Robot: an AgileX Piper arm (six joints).
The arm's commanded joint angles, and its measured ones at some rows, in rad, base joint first. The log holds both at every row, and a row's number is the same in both.
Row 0, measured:
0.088, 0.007, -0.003, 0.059, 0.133, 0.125
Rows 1 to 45, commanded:
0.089, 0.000, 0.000, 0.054, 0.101, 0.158
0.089, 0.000, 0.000, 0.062, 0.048, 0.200
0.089, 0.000, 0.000, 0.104, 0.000, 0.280
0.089, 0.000, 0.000, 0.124, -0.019, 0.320
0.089, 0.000, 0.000, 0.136, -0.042, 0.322
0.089, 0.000, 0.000, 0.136, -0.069, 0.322
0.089, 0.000, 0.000, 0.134, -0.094, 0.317
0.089, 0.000, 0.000, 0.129, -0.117, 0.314
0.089, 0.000, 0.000, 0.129, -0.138, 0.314
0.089, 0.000, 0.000, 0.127, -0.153, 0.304
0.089, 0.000, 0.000, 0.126, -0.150, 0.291
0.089, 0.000, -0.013, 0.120, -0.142, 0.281
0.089, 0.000, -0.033, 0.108, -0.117, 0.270
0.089, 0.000, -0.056, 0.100, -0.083, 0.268
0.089, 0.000, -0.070, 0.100, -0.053, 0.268
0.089, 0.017, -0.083, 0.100, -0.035, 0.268
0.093, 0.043, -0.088, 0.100, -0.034, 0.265
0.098, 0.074, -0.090, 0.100, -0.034, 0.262
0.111, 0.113, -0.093, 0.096, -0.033, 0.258
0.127, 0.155, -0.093, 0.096, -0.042, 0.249
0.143, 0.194, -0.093, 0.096, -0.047, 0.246
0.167, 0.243, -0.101, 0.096, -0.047, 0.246
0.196, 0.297, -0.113, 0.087, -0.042, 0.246
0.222, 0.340, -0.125, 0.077, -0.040, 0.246
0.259, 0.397, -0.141, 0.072, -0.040, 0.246
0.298, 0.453, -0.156, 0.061, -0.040, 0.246
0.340, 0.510, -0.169, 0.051, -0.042, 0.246
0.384, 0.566, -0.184, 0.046, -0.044, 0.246
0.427, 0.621, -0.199, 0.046, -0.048, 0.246
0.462, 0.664, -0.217, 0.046, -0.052, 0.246
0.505, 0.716, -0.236, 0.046, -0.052, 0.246
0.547, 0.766, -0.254, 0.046, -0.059, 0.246
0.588, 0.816, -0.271, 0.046, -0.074, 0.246
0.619, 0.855, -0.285, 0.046, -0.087, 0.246
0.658, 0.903, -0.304, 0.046, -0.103, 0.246
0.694, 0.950, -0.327, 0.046, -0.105, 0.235
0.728, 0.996, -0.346, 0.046, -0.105, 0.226
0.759, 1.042, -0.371, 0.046, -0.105, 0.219
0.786, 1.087, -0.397, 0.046, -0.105, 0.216
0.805, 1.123, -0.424, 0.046, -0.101, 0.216
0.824, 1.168, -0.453, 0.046, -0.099, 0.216
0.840, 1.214, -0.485, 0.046, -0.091, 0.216
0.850, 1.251, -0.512, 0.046, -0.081, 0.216
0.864, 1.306, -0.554, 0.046, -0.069, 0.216
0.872, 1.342, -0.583, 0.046, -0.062, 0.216
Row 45, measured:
0.835, 1.210, -0.477, 0.059, -0.083, 0.229
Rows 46 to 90, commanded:
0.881, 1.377, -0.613, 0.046, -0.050, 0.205
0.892, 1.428, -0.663, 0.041, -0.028, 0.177
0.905, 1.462, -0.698, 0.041, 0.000, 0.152
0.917, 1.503, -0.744, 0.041, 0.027, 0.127
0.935, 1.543, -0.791, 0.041, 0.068, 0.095
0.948, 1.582, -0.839, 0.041, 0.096, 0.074
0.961, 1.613, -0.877, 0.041, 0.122, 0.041
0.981, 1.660, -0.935, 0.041, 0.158, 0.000
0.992, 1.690, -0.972, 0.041, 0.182, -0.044
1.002, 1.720, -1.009, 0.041, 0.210, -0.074
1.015, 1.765, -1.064, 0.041, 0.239, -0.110
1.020, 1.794, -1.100, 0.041, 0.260, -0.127
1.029, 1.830, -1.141, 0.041, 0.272, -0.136
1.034, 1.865, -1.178, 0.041, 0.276, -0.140
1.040, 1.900, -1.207, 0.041, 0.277, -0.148
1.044, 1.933, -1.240, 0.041, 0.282, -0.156
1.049, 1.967, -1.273, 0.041, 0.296, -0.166
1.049, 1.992, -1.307, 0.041, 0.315, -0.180
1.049, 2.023, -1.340, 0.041, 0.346, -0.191
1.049, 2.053, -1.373, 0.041, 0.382, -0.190
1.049, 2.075, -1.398, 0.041, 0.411, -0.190
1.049, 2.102, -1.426, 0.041, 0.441, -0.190
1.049, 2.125, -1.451, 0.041, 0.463, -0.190
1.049, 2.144, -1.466, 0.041, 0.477, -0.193
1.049, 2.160, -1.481, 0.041, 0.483, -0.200
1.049, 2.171, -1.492, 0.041, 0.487, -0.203
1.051, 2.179, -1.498, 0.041, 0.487, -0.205
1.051, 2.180, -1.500, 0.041, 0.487, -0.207
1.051, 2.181, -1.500, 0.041, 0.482, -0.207
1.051, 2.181, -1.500, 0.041, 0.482, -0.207
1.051, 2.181, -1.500, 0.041, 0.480, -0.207
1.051, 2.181, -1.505, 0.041, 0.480, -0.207
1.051, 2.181, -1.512, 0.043, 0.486, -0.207
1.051, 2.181, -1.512, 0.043, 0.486, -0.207
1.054, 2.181, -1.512, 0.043, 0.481, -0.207
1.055, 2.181, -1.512, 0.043, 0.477, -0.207
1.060, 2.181, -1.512, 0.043, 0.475, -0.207
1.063, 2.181, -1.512, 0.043, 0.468, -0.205
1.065, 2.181, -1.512, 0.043, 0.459, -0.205
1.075, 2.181, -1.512, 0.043, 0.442, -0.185
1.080, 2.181, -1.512, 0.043, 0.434, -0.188
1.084, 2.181, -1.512, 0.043, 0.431, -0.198
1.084, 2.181, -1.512, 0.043, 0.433, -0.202
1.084, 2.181, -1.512, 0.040, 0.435, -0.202
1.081, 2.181, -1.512, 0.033, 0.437, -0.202
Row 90, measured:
1.084, 2.178, -1.505, 0.052, 0.444, -0.193
